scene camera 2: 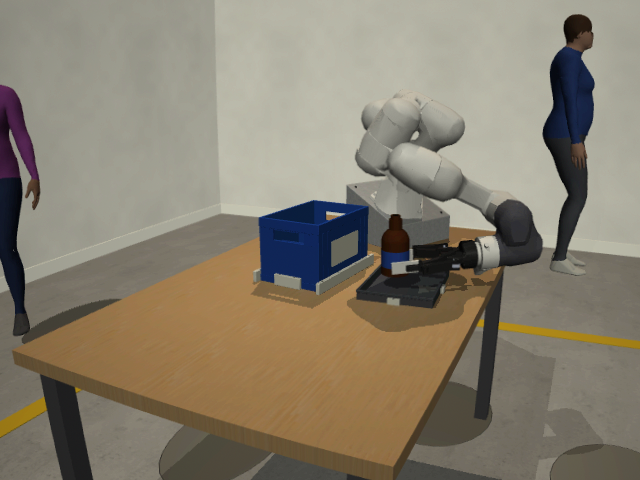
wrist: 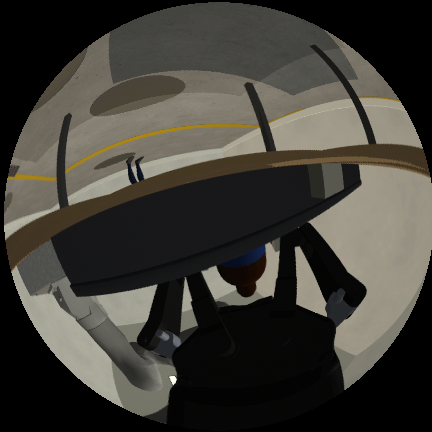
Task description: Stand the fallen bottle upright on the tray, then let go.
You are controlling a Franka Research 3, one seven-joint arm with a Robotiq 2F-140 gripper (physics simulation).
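Observation:
The brown bottle (scene camera 2: 395, 238) (wrist: 243, 272) with a blue label is upright, neck up, over the back left part of the black tray (scene camera 2: 371, 295) (wrist: 200, 225). Its base is at or just above the tray's floor; whether they touch I cannot tell. In the wrist view the tray's wall hides the bottle's lower part. My gripper (scene camera 2: 402, 261) lies almost level, low over the tray, and is shut on the bottle, with its light pads on either side of the label. In the wrist view the tray hides most of the fingertips.
A blue crate (scene camera 2: 289, 258) stands left of the tray, between pale strips (scene camera 2: 345, 274) on the wooden table (scene camera 2: 248, 361). The robot's grey base (scene camera 2: 431, 227) is behind the bottle. One person (scene camera 2: 571, 98) stands at the back right, another (scene camera 2: 12, 134) at the far left.

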